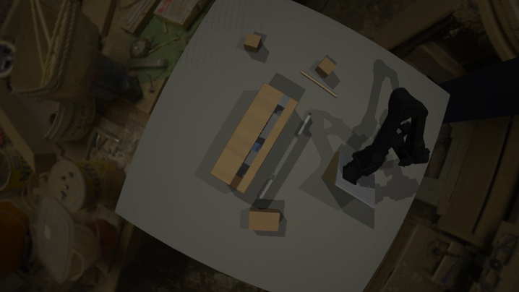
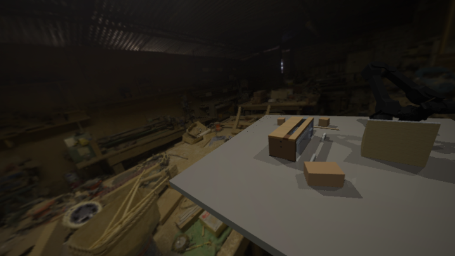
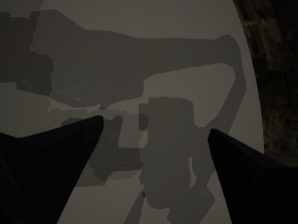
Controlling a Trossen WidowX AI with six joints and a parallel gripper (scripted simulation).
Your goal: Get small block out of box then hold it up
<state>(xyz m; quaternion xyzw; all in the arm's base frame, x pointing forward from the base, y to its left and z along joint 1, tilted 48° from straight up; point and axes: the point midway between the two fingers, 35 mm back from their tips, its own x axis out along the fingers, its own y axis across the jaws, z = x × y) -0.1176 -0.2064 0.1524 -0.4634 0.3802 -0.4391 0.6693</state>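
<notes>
The wooden box lies 440 mm ahead of my gripper tip, 320 mm to the left of it and 10 mm above it. Also, from my gripper tip: thin wooden stick: 350 mm ahead, 20 mm to the right, 50 mm below; then blue block: 460 mm ahead, 340 mm to the left, 40 mm above.
</notes>
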